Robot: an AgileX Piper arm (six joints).
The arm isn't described. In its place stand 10 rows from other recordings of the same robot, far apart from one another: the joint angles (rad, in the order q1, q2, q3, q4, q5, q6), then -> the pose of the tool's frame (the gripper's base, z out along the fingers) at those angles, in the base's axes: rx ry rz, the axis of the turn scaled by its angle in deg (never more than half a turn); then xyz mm.
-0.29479 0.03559 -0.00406 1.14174 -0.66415 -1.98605 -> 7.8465, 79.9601, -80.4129, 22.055, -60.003, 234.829
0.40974 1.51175 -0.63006 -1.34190 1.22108 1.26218 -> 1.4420, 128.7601, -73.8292, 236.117, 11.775, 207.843
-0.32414 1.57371 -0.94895 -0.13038 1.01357 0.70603 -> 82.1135, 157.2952, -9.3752, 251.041, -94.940, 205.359
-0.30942 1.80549 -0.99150 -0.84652 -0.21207 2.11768 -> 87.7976, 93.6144, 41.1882, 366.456, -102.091, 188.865
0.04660 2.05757 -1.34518 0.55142 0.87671 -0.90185 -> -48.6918, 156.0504, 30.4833, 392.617, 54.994, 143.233
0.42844 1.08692 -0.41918 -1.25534 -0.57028 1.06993 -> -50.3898, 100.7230, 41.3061, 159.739, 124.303, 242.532
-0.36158 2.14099 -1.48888 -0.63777 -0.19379 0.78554 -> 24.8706, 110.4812, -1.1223, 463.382, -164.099, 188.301
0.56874 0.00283 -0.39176 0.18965 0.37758 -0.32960 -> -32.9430, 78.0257, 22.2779, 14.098, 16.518, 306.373
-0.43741 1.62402 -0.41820 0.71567 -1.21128 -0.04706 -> 57.6771, 72.6160, -38.1511, 207.073, -158.530, 186.293
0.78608 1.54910 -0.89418 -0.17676 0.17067 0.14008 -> -52.4538, 122.8653, 19.9019, 230.266, 226.734, 228.830
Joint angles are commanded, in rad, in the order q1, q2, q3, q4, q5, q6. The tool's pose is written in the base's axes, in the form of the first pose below.
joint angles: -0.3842, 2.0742, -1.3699, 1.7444, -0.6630, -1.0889
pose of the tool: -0.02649 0.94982 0.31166 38.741; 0.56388 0.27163 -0.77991 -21.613; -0.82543 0.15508 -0.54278 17.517; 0 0 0 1
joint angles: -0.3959, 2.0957, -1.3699, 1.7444, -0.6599, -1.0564
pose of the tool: -0.00558 0.95573 0.29420 38.603; 0.58029 0.24269 -0.77741 -22.090; -0.81439 0.16638 -0.55595 16.563; 0 0 0 1
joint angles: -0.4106, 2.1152, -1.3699, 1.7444, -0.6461, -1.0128
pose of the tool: 0.02834 0.95836 0.28415 38.447; 0.60164 0.21066 -0.77049 -22.623; -0.79827 0.19279 -0.57061 15.668; 0 0 0 1
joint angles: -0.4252, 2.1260, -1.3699, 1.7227, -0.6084, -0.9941
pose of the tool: 0.02764 0.95211 0.30451 38.483; 0.61223 0.22468 -0.75809 -23.070; -0.79020 0.20738 -0.57670 15.190; 0 0 0 1
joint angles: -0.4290, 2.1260, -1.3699, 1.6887, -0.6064, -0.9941
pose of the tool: 0.00806 0.94972 0.31300 38.498; 0.59401 0.24725 -0.76552 -23.273; -0.80442 0.19210 -0.56215 15.322; 0 0 0 1
